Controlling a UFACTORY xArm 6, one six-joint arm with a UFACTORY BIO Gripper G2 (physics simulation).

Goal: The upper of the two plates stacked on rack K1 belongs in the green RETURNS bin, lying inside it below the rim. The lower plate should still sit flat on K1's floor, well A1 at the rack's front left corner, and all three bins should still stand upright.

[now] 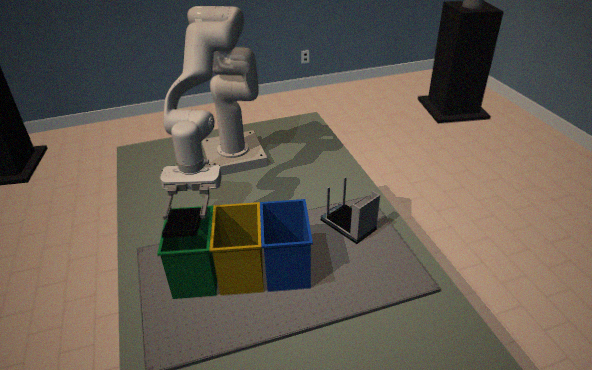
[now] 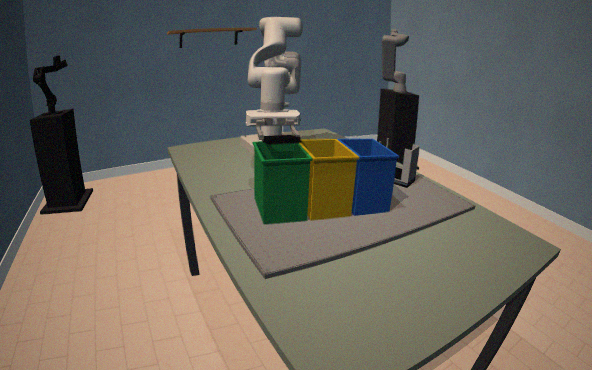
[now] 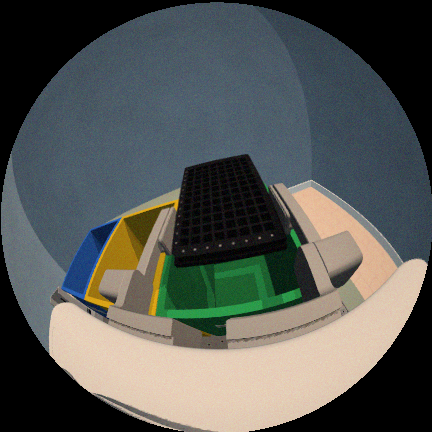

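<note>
My gripper points down and is shut on the black gridded upper plate, with one finger on each side. The plate looks about level and hangs over the opening of the green bin, towards its back, around rim height; the exact gap to the rim is not clear. The rack stands at the right with a dark flat plate on its floor; the label and well A1 cannot be read.
A yellow bin stands upright right beside the green one. A blue bin stands upright beyond it. The grey mat lies under the bins and rack.
</note>
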